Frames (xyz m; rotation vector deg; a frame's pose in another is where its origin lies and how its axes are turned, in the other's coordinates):
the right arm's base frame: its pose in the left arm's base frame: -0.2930 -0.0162 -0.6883 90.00 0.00 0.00
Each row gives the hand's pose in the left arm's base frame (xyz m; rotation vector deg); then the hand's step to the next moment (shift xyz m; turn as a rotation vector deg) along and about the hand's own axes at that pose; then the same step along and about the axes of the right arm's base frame.
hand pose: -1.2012 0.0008 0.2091 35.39 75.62 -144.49
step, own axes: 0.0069 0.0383 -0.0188 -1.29 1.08 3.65
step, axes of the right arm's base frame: 0.0136 -0.0405 0.0064 0.61 1.66 3.61
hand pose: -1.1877 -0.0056 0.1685 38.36 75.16 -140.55
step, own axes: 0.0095 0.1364 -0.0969 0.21 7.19 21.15
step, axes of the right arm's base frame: 0.0788 -0.1478 -0.0059 -2.60 4.98 21.62
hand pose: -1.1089 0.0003 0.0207 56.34 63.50 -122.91
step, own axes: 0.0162 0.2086 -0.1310 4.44 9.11 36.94
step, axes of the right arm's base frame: 0.1873 -0.1608 0.0009 -9.44 7.04 36.45
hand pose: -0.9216 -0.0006 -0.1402 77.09 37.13 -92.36
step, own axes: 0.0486 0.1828 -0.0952 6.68 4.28 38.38
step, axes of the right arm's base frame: 0.2065 -0.0438 0.0170 -14.36 4.56 36.18
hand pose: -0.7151 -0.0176 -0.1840 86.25 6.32 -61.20
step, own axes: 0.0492 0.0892 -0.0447 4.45 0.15 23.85
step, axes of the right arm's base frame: 0.1073 0.0269 0.0114 -10.30 0.78 21.95
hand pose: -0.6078 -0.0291 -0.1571 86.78 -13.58 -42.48
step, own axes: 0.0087 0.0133 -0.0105 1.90 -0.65 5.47
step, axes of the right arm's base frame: 0.0166 0.0092 -0.0021 -1.89 -0.74 5.46
